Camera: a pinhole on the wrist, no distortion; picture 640 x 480 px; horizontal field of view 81.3 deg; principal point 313.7 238.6 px. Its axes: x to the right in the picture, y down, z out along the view. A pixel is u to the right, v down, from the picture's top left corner.
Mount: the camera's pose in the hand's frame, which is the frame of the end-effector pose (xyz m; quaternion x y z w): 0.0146 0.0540 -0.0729 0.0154 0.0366 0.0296 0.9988
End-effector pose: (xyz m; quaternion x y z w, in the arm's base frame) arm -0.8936 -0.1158 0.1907 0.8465 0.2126 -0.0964 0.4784
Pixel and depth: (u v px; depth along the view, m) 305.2 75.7 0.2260
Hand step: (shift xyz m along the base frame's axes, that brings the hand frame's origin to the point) 0.0112 -0.0955 -0.1295
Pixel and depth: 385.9 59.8 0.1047
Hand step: 0.0426 -0.0129 -0.0299
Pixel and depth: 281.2 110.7 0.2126
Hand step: 0.0081 -0.1013 -0.0981
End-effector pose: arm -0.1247 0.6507 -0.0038 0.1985 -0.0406 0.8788 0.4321
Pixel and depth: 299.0 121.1 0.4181
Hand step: 0.1569 0.0010 0.3178
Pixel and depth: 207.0 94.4 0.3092
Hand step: 0.1602 -0.0407 0.1935
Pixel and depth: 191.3 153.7 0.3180
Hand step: 0.1381 -0.0854 0.2018
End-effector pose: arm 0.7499 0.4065 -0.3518 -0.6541 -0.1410 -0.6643 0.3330
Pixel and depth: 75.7 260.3 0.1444
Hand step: 0.0883 0.0270 -0.0695
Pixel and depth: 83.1 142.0 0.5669
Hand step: 0.2939 0.4887 -0.1878
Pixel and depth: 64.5 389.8 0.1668
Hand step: 0.1425 0.0060 -0.1013
